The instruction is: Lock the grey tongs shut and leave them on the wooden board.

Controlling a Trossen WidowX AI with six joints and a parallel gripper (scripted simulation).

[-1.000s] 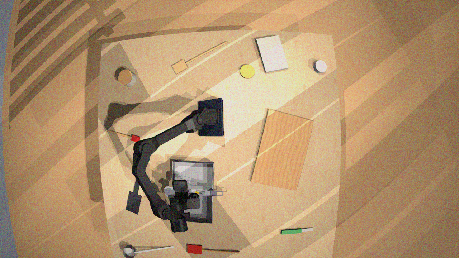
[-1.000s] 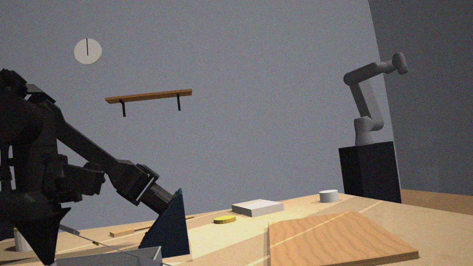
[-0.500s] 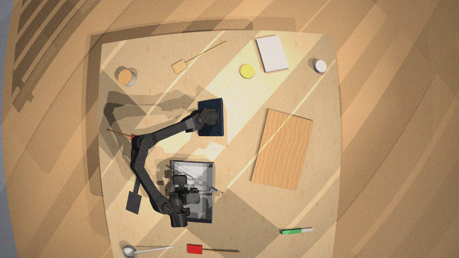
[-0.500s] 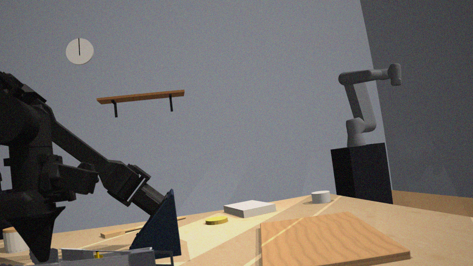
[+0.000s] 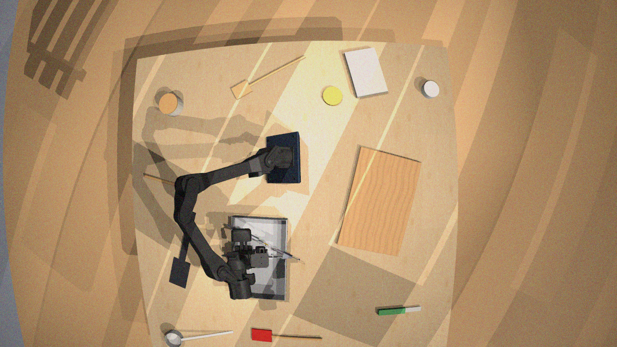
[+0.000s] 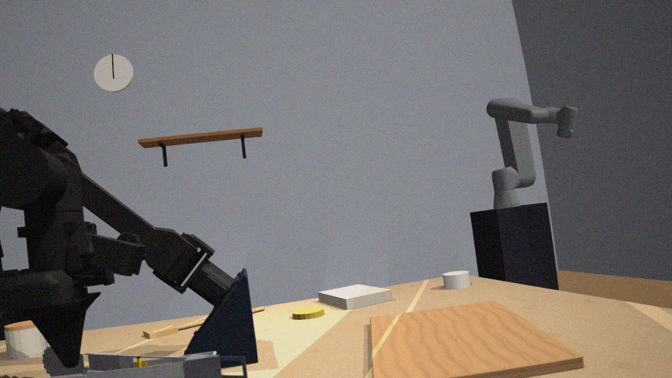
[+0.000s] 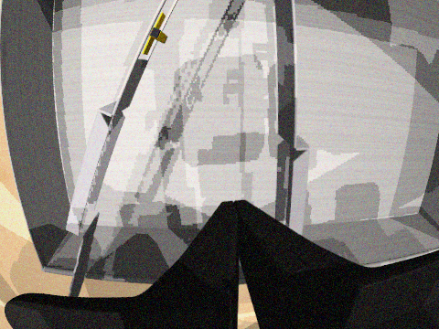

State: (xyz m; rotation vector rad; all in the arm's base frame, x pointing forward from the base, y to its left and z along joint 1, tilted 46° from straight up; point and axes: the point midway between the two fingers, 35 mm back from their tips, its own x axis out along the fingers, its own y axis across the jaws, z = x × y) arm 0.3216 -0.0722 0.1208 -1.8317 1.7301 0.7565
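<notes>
Right now the yellow marker is 6 cm to the left of my gripper tip, 3 cm behind it and 1 cm below it. From my gripper tip the other things lie so: black spatula 28 cm to the right, 8 cm below, 5 cm ahead; then red spatula 38 cm ahead, 9 cm to the left, 8 cm below; then roasting tin 6 cm below, 4 cm ahead, 3 cm to the left.
</notes>
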